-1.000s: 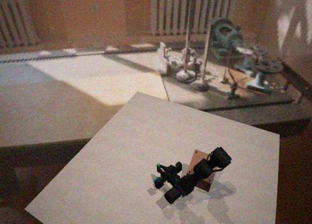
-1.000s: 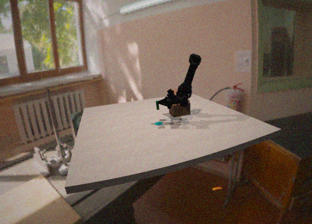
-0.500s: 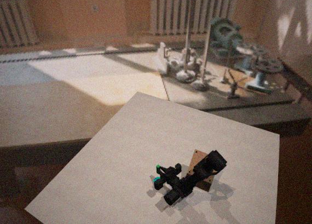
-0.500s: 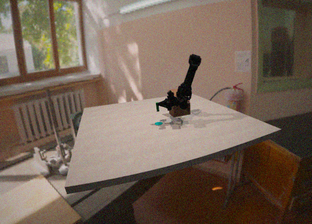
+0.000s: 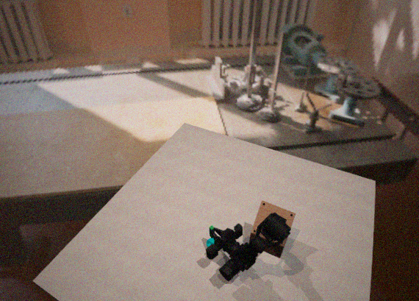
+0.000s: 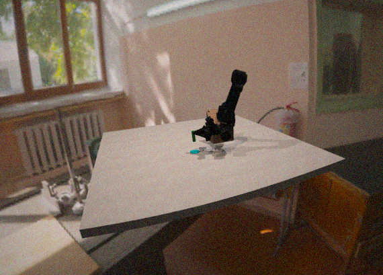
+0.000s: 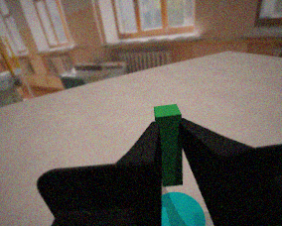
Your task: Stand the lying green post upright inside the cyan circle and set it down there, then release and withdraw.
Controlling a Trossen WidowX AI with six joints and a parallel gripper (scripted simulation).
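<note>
The cyan circle lies 120 mm below my gripper tip. Also, from my gripper tip: green post (20 mm below).
</note>
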